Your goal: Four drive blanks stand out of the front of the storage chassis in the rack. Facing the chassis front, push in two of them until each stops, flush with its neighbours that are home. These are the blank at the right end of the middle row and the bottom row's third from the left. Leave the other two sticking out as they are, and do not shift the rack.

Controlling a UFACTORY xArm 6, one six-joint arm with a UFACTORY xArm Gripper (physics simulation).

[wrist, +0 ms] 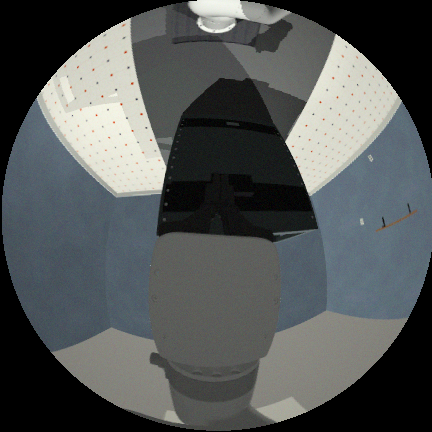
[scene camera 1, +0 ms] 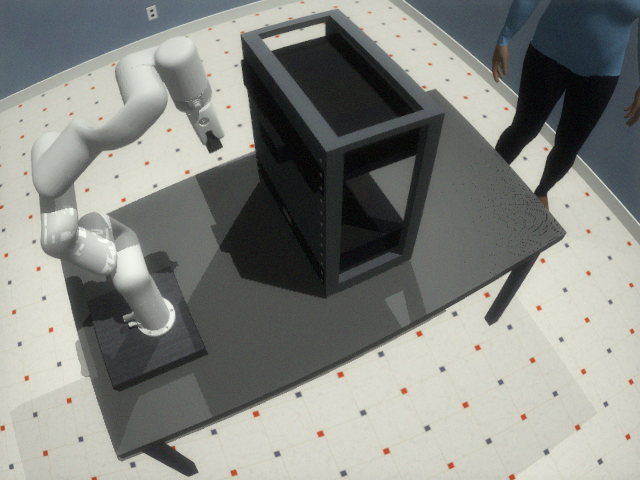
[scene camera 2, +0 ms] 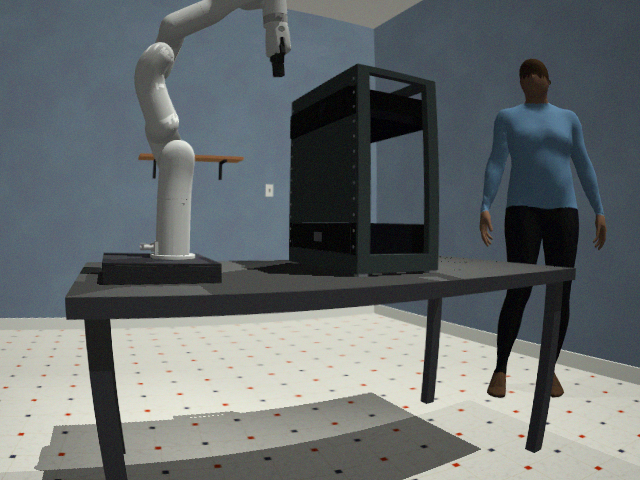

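Seen in the pictures: gripper, fingertip midpoint: (wrist: 219, 181) (scene camera 1: 215, 148) (scene camera 2: 278, 76); arm's base, origin of the base link: (scene camera 1: 155, 317) (scene camera 2: 172, 257).
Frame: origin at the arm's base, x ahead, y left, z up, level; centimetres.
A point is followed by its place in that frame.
Observation:
My gripper (scene camera 1: 214, 148) {x 29.5, y 3.1, z 53.5 cm} (scene camera 2: 278, 72) {x 29.5, y 3.1, z 53.5 cm} (wrist: 219, 181) {x 29.5, y 3.1, z 53.5 cm} is shut and empty. It hangs pointing down in front of the rack (scene camera 1: 333, 217) {x 51.1, y -9.8, z 33.6 cm} (scene camera 2: 363, 170) {x 50.9, y -9.8, z 24.2 cm} (wrist: 295, 221) {x 46.3, y 30.2, z 53.5 cm}, apart from it in the scene views. The storage chassis (scene camera 2: 325, 111) {x 45.1, y 4.3, z 43.9 cm} (wrist: 285, 198) {x 45.0, y 27.1, z 46.4 cm} is the black band high in the rack's front. In the wrist view my dark fingers cover part of this band. In scene camera 1 a dark shape stands out of the rack's shadowed front. The front is too dark to tell the separate drive blanks, their rows, or how far each sticks out.
The rack stands upright on the grey table (scene camera 1: 289, 335) {x 35.3, y -16.9, z -5.1 cm} (scene camera 2: 310, 299) {x 28.1, y -30.8, z -7.0 cm}. A lower black unit (scene camera 2: 336, 237) {x 48.2, y 2.2, z 5.4 cm} with a small grey patch sits near its foot. The arm's dark base plate (scene camera 1: 170, 356) {x 1.1, y -13.4, z -0.2 cm} (scene camera 2: 160, 272) {x -3.8, y -15.6, z -2.3 cm} is at the table's other end. A person (scene camera 1: 573, 46) (scene camera 2: 540, 155) stands behind the table.

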